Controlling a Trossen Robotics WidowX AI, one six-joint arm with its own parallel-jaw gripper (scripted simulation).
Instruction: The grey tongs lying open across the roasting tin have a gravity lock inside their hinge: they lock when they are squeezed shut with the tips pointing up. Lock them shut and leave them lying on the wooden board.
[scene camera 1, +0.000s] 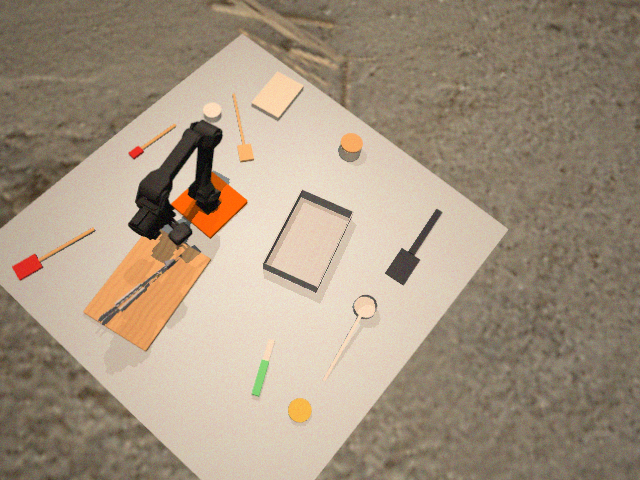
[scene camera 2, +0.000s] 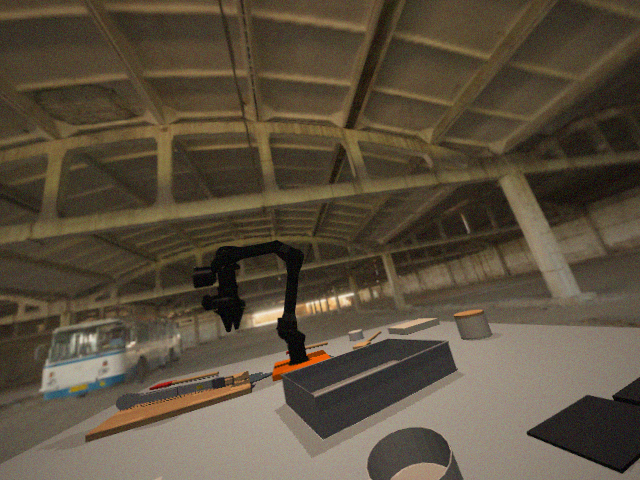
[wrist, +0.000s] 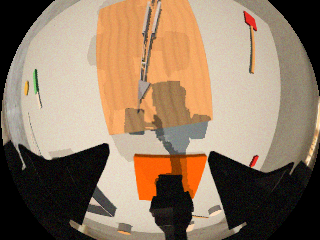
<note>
My gripper (scene camera 2: 233, 330) is open and holds nothing. Further things: a black spatula (scene camera 1: 405, 262), a wooden board (scene camera 1: 140, 323) and a roasting tin (scene camera 2: 331, 395).
My gripper is seen too in scene camera 1 (scene camera 1: 168, 229) and in the wrist view (wrist: 160, 154). The wooden board also shows in scene camera 2 (scene camera 2: 136, 416) and in the wrist view (wrist: 180, 93). The roasting tin shows as well in scene camera 1 (scene camera 1: 302, 251). The wrist view does not show the black spatula, which is hidden by my gripper.
</note>
